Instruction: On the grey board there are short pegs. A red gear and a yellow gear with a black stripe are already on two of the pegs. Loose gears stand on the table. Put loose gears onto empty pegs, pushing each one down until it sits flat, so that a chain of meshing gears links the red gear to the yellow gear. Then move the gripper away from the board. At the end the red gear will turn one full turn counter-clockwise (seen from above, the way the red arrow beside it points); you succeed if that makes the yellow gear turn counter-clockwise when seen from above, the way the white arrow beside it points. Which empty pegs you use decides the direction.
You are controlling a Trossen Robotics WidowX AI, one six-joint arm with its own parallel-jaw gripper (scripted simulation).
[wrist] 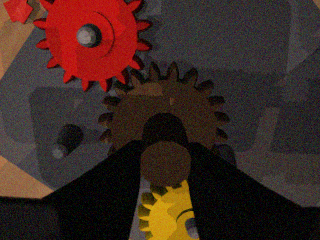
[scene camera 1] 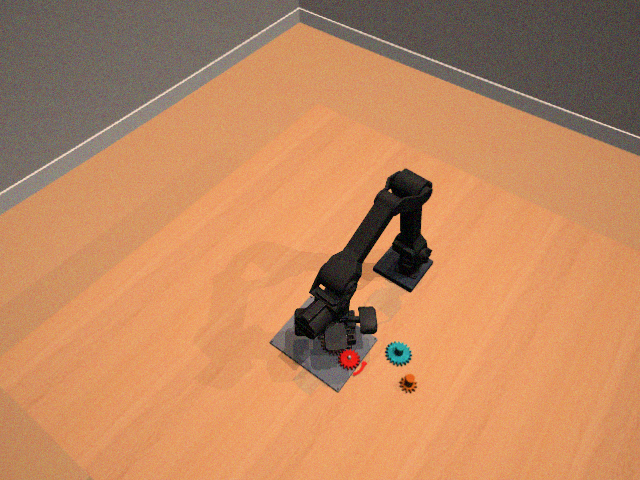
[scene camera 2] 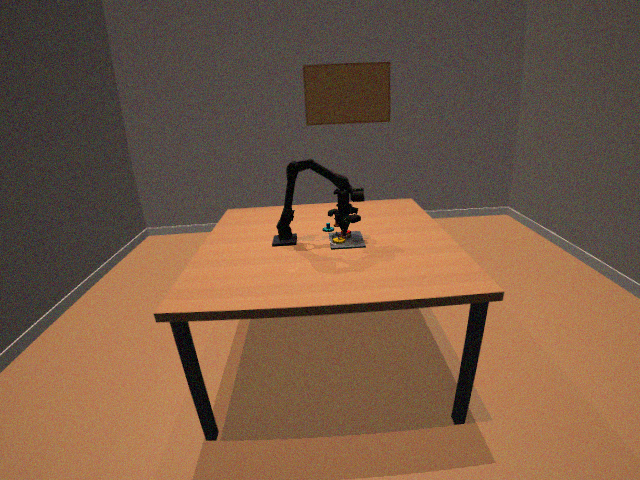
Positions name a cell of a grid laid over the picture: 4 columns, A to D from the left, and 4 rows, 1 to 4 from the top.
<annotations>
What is my gripper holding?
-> A brown gear.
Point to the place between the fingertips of my gripper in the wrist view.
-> C3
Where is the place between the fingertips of my gripper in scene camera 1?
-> C3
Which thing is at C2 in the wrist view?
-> A brown gear.
</annotations>
